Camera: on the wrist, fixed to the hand. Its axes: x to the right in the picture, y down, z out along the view.
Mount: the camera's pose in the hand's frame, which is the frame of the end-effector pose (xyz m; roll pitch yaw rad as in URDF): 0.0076 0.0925 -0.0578 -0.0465 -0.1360 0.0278
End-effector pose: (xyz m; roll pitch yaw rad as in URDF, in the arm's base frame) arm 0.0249 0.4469 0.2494 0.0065 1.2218 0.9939
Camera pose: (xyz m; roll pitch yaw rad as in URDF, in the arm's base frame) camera -0.0808 0.4547 0.2227 0.0142 1.0849 1.0510
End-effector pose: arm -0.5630 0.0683 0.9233 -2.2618 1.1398 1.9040
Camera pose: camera -0.4560 0.0756 0.9020 -2.0568 1.2369 2.1725
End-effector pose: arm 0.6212 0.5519 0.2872 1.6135 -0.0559 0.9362
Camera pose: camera 0.5792 0.5856 0.3824 1.5780 -0.0771 0.7987
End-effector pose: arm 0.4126 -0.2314 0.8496 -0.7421 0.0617 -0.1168
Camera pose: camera 0.4171 -0.2026 0.7442 -0.7844 -0.0201 -0.0046
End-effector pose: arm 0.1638 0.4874 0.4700 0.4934 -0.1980 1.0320
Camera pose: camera 0.0749 0.5508 0.4645 0.4599 -0.3307 0.9897
